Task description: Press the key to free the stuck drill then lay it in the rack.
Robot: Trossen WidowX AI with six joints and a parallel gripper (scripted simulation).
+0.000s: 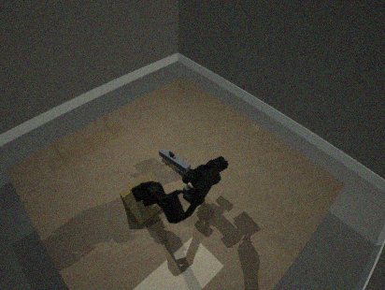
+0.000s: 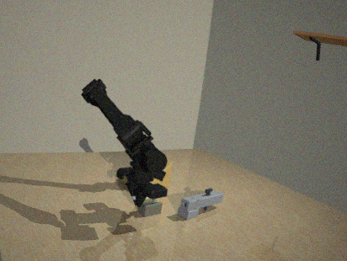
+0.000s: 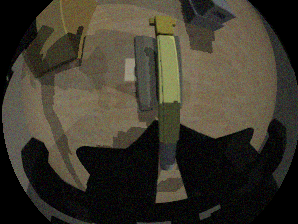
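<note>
The drill lies 4 cm to the left of my gripper tip, 3 cm above it and 1 cm behind it. The rest, counted from my gripper tip: rack: 5 cm to the left, 2 cm below, 1 cm behind; key: 25 cm to the left, 3 cm ahead, 2 cm above; grey block: 23 cm to the left, 3 cm ahead.
</note>
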